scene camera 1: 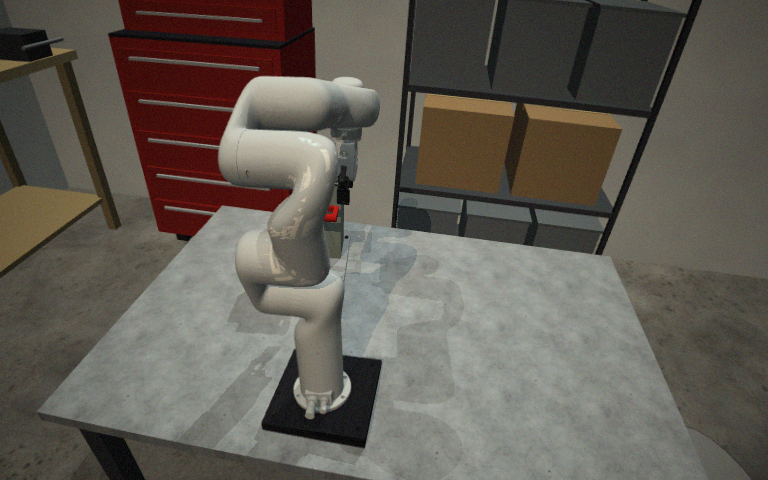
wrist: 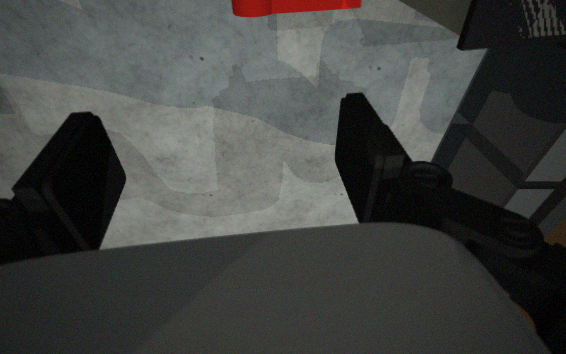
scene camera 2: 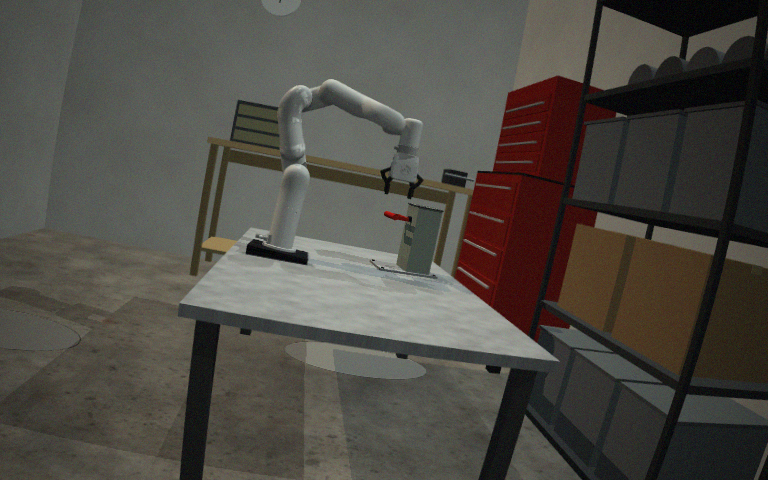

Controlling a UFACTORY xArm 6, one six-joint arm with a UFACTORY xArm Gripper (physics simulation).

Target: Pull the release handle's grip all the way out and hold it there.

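Observation:
The red grip of the release handle (scene camera 1: 331,213) (scene camera 2: 396,216) (wrist: 300,6) sticks out from the upper part of a grey-green upright housing (scene camera 1: 335,237) (scene camera 2: 421,240). In the wrist view the grip shows at the top edge, beyond the fingertips. My gripper (scene camera 2: 398,195) (wrist: 228,136) is open, pointing down, with nothing between its fingers. In scene camera 2 it hangs above the grip, apart from it. In scene camera 1 the arm hides part of the grip and housing, and the gripper shows edge-on.
The housing stands on a thin base plate (scene camera 2: 385,268) at the far end of the grey table (scene camera 1: 509,339) (scene camera 2: 317,300). Its dark top edge (scene camera 2: 425,207) is close below and beside the gripper. A red drawer cabinet (scene camera 1: 215,73) (scene camera 2: 489,226) and a shelf rack (scene camera 1: 645,147) (scene camera 2: 702,316) stand beyond the table.

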